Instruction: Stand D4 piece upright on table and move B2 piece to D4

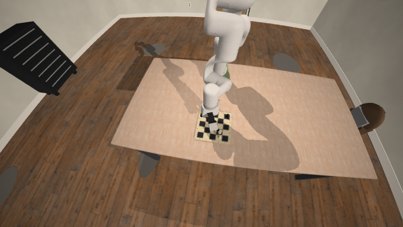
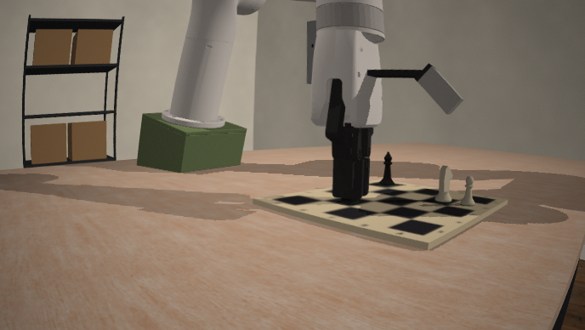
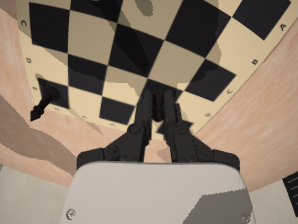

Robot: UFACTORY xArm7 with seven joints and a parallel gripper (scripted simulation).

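The chessboard lies 40 mm to the left of my hand, 30 mm below it and 30 mm ahead of it. The rest, counted from my hand: white knight: 90 mm to the left, 70 mm ahead, 10 mm below; black pawn: 10 mm below; black bishop: 110 mm to the left, 50 mm behind.
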